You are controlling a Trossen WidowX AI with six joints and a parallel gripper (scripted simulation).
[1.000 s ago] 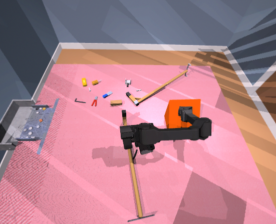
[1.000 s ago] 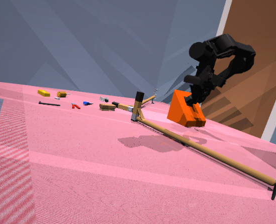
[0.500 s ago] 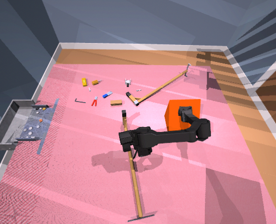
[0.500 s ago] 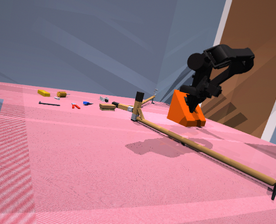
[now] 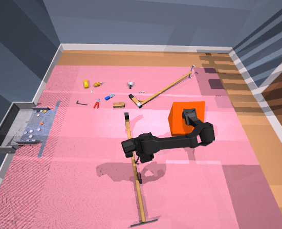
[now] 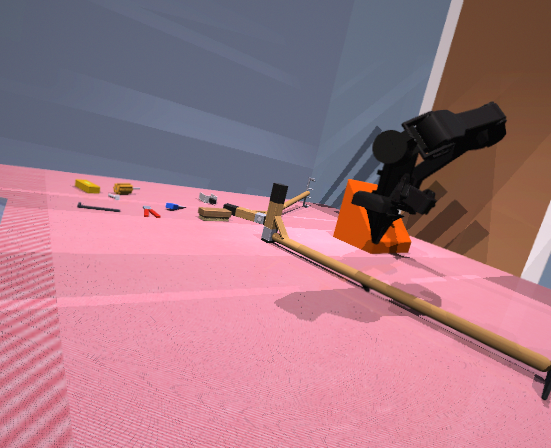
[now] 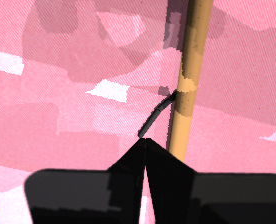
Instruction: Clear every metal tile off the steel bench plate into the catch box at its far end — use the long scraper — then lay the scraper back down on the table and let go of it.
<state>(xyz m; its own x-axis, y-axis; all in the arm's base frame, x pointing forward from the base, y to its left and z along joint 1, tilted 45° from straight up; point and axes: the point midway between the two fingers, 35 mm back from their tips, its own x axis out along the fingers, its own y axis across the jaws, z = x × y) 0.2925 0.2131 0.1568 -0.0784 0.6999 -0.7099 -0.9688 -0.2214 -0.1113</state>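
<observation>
The long scraper is 4 cm to the left of my gripper tip, 4 cm ahead of it and 2 cm below it. From my gripper tip the other things lie so: wooden block (40 cm to the right, 17 cm ahead, 7 cm below); black strip (8 cm below, 2 cm ahead, 1 cm to the left); blue tool (49 cm to the right, 26 cm ahead, 7 cm below).
</observation>
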